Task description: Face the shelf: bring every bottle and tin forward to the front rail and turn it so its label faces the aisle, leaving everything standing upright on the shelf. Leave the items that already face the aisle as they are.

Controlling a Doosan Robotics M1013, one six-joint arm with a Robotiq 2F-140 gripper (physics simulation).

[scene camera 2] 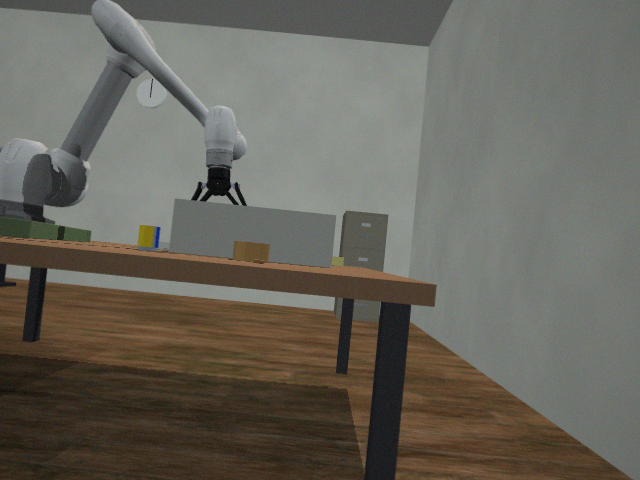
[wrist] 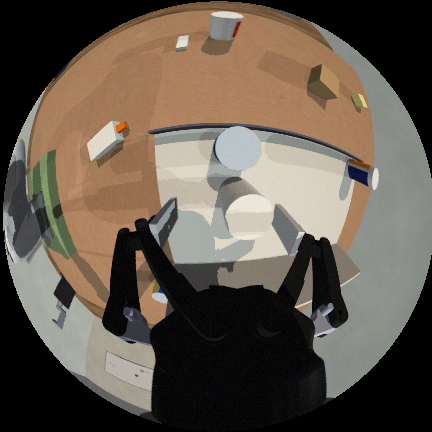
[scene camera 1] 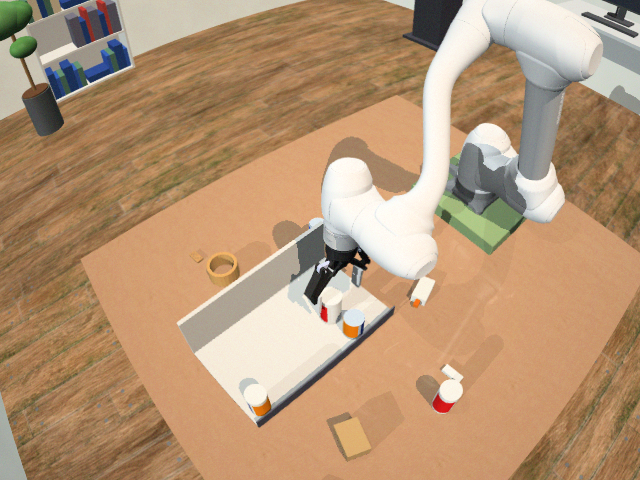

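Note:
A white-capped bottle with red on its side stands upright on the shelf, set back from the dark front rail. A pale-topped orange and blue tin stands in front of it, near the rail. An orange and blue bottle with a white cap stands at the far front corner. My gripper is wide open and empty, fingers on either side of the red-marked bottle in the wrist view. The back wall hides its fingertips in scene camera 2.
A yellow and blue tin stands behind the shelf. On the table are a red and white tin, a white box with an orange end, a tan block and a wooden ring.

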